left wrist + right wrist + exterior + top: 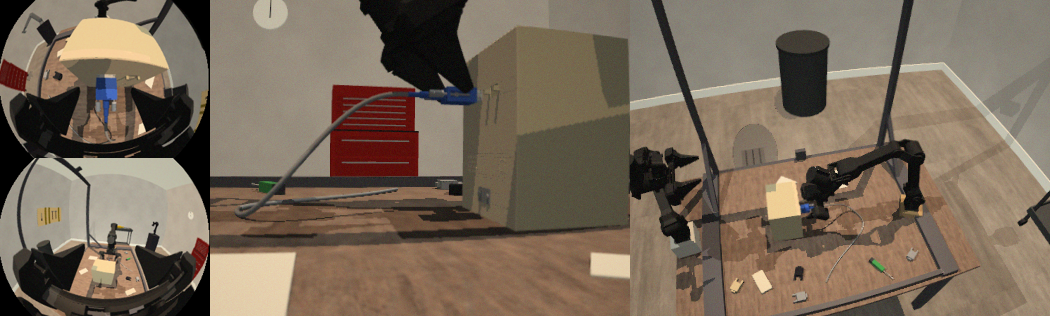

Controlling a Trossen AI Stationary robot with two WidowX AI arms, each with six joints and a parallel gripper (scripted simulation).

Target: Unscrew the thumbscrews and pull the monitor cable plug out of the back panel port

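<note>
The blue plug lies 30 mm below my left hand and 10 mm to the right of it. From my left hand the other things lie so: back panel 60 mm below, 50 mm to the right, 20 mm behind; then beige box 100 mm to the right, 70 mm below, 30 mm behind.
</note>
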